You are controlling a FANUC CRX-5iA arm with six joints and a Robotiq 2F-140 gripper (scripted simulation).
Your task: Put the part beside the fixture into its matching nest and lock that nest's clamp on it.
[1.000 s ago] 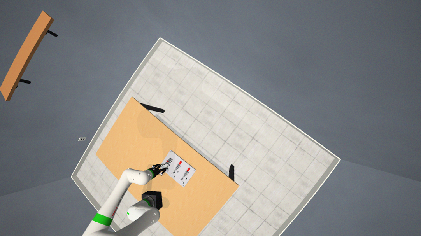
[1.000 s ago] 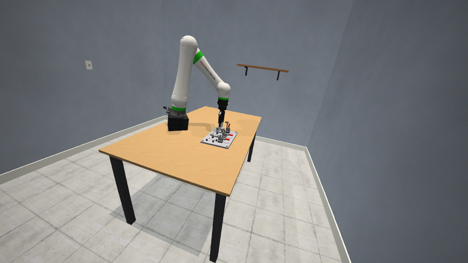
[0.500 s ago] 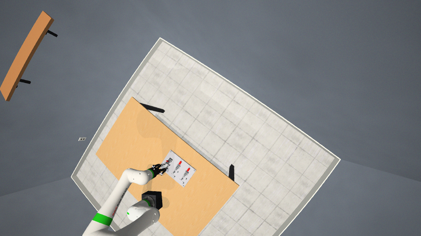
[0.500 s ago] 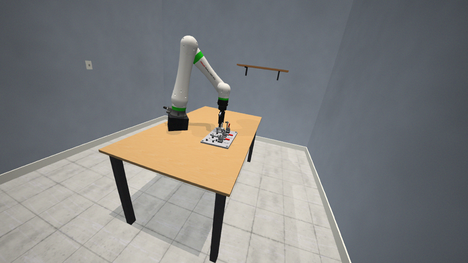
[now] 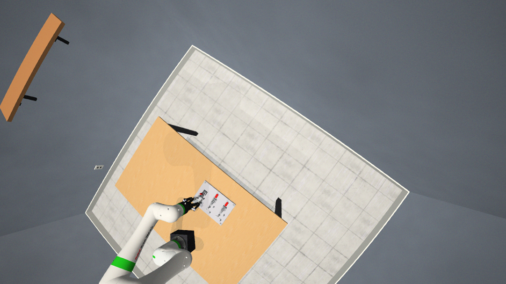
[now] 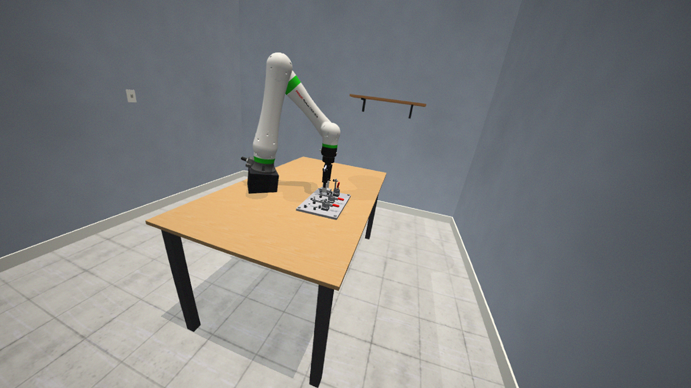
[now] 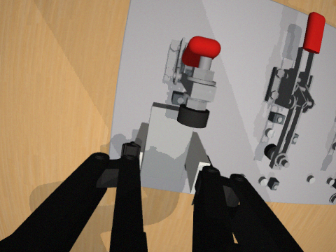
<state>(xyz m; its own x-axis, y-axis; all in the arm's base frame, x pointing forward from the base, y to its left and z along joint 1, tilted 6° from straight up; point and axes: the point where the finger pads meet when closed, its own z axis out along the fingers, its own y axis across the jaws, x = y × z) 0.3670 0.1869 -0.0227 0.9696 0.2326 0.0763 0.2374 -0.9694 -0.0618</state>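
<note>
Right now the fixture plate is 7 cm ahead of my hand, 10 cm to the right of it and 5 cm below it. The rest, counted from my hand: grey rectangular part: 3 cm below.
</note>
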